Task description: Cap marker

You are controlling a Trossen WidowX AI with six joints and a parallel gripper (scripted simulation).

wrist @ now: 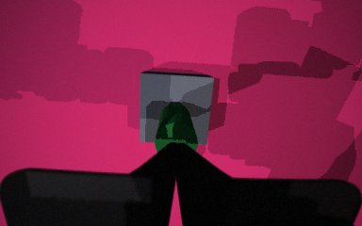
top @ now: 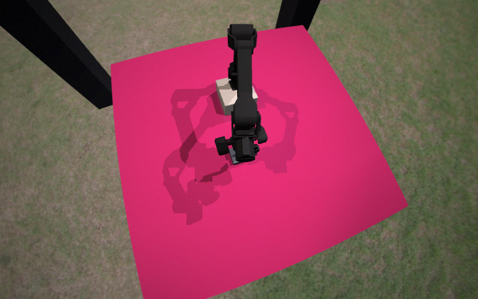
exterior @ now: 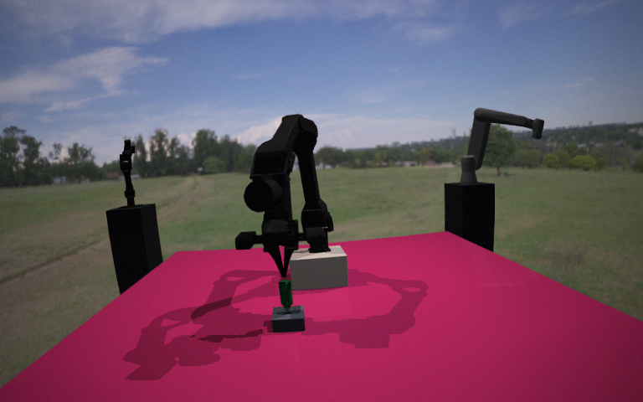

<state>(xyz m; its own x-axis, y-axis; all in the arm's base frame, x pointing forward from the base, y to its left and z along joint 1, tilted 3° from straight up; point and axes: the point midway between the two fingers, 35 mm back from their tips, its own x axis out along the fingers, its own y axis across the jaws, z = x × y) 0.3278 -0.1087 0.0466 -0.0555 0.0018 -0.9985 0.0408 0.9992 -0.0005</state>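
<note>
Now: gripper tip 4 cm above the green cap.
</note>
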